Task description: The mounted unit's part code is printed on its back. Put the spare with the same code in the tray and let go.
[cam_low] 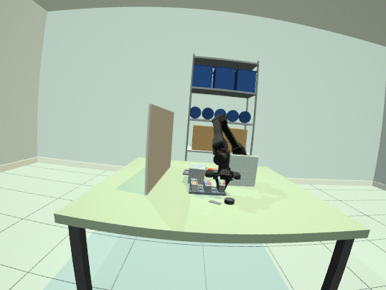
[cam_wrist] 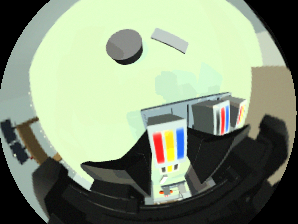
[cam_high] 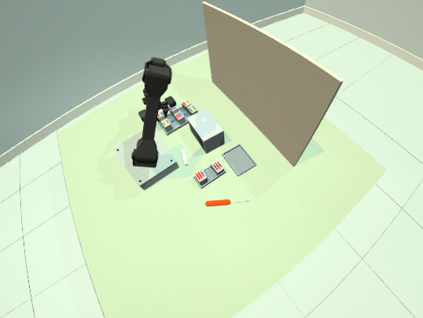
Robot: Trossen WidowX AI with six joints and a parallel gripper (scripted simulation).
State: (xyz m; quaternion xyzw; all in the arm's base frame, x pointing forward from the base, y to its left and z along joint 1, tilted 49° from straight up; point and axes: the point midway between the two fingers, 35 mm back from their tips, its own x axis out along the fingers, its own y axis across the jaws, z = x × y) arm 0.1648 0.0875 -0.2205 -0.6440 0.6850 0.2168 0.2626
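Right now my gripper tip is 160 mm short of the flat grey tray, 420 mm to the left of it and 20 mm above it. The rest, counted from my gripper tip: black puck 20 mm behind, 130 mm to the left, 20 mm below; then grey bar 50 mm ahead, 130 mm to the left, 20 mm below; then grey box 120 mm ahead, 220 mm to the right, 30 mm above.
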